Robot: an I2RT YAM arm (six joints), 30 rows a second.
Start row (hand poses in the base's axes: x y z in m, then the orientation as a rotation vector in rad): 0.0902, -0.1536, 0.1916, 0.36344, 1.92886, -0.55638
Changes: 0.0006, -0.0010, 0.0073, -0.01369, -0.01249, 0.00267; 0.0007, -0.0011, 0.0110, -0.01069, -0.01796, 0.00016; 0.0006, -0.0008, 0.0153, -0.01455, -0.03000, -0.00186; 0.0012, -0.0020, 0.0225, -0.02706, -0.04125, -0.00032; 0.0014, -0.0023, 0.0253, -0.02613, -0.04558, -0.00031; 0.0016, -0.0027, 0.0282, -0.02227, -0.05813, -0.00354; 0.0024, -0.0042, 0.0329, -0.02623, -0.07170, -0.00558; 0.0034, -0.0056, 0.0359, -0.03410, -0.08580, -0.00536; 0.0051, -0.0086, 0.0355, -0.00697, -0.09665, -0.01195; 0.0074, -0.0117, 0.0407, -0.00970, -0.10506, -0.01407; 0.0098, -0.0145, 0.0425, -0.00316, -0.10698, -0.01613; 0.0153, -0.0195, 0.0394, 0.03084, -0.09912, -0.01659; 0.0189, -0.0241, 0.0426, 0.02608, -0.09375, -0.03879
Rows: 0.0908, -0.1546, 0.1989, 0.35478, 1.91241, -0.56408; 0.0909, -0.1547, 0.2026, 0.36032, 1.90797, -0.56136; 0.0908, -0.1544, 0.2069, 0.36241, 1.89492, -0.56293; 0.0914, -0.1556, 0.2141, 0.35535, 1.87995, -0.57049; 0.0916, -0.1559, 0.2169, 0.35684, 1.87612, -0.56839; 0.0918, -0.1563, 0.2198, 0.36507, 1.86513, -0.56334; 0.0926, -0.1578, 0.2245, 0.36737, 1.85057, -0.56451; 0.0936, -0.1592, 0.2275, 0.36510, 1.83436, -0.56769; 0.0953, -0.1622, 0.2271, 0.39077, 1.83255, -0.54365; 0.0976, -0.1653, 0.2323, 0.39279, 1.82335, -0.54518; 0.1000, -0.1681, 0.2341, 0.39927, 1.82349, -0.53988; 0.1055, -0.1731, 0.2310, 0.41953, 1.84214, -0.51063; 0.1091, -0.1777, 0.2342, 0.43701, 1.84358, -0.53079
